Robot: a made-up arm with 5 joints.
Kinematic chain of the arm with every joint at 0, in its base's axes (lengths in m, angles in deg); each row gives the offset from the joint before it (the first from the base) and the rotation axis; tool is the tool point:
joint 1: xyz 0 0 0.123 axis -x
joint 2: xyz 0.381 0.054 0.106 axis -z
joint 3: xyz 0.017 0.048 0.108 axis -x
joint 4: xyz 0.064 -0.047 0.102 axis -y
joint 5: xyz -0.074 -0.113 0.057 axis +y
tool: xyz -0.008 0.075 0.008
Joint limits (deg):
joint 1: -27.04..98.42
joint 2: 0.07..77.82
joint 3: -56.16..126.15
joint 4: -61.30..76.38
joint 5: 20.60..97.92
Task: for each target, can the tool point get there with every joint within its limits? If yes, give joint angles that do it. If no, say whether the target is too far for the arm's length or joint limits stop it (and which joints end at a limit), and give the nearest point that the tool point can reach.
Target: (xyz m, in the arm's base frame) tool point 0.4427 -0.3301 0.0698
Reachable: no: joint limits stop it (at a limit: joint 1, joint 3, joint 4) | nearest point 0.4130 -0.2393 0.2862 | short by 0.237 m
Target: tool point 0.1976 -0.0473 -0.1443
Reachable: no: joint limits stop it (at a limit: joint 1, joint 2, joint 3, joint 5) | nearest point 0.3745 0.1472 -0.1806 | short by 0.265 m
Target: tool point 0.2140 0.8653 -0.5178
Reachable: no: too far | nearest point 0.4262 0.3691 -0.1402 | short by 0.659 m
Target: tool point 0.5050 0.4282 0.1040
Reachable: yes | joints 79.29 46.77 42.88 -30.78 47.09
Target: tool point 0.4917 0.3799 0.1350
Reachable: yes | joints 52.43 33.88 86.53 8.47 46.99
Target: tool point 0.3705 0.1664 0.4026
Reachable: yes | joints 19.57 62.19 19.45 56.50 71.75
